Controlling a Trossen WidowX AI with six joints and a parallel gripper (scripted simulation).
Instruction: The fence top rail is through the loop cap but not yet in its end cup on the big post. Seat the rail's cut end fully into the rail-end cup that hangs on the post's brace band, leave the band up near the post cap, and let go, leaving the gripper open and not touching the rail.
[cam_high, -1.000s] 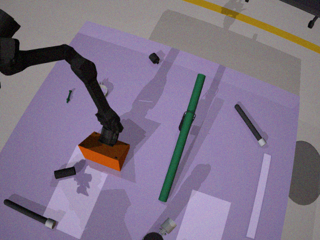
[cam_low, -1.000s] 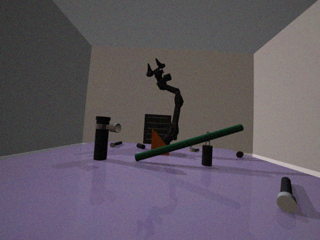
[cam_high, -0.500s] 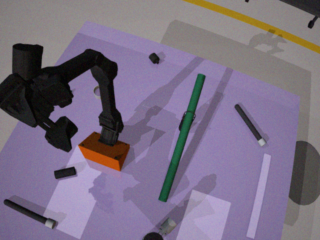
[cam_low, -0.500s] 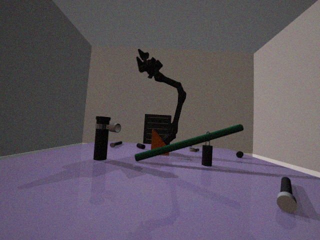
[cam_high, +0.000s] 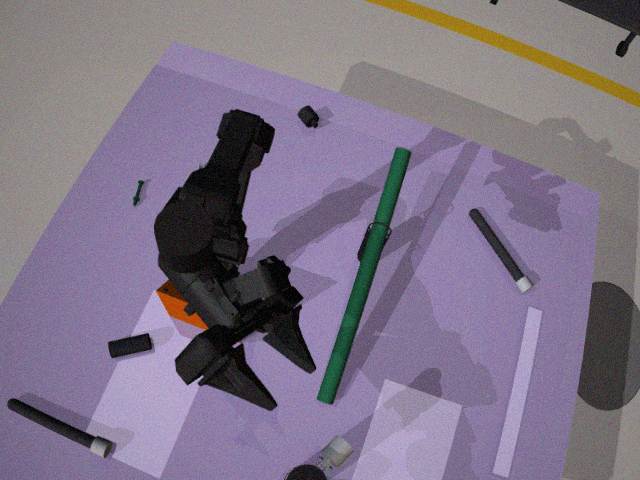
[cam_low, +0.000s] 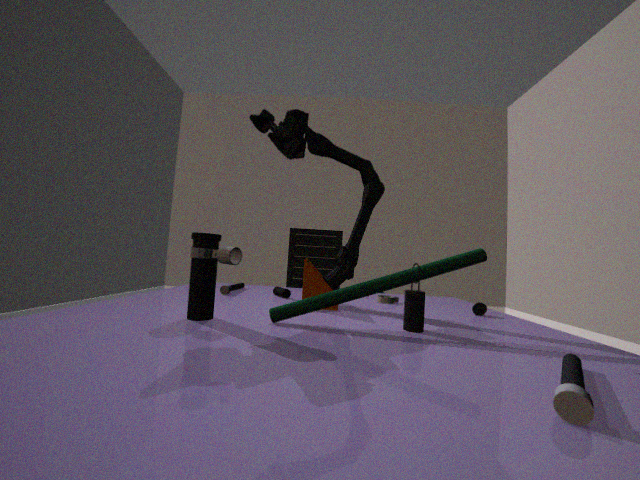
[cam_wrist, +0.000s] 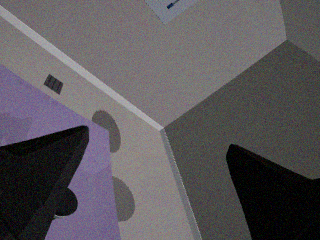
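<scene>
My gripper tip is 370 mm above the grey rail-end cup, 100 mm short of it and 30 mm to the left of it. Round my gripper tip: short black post 430 mm to the left, 420 mm below, 50 mm ahead; small green bolt 520 mm below, 510 mm behind, 390 mm to the left; short black cylinder 510 mm below, 350 mm behind, 50 mm to the left.
</scene>
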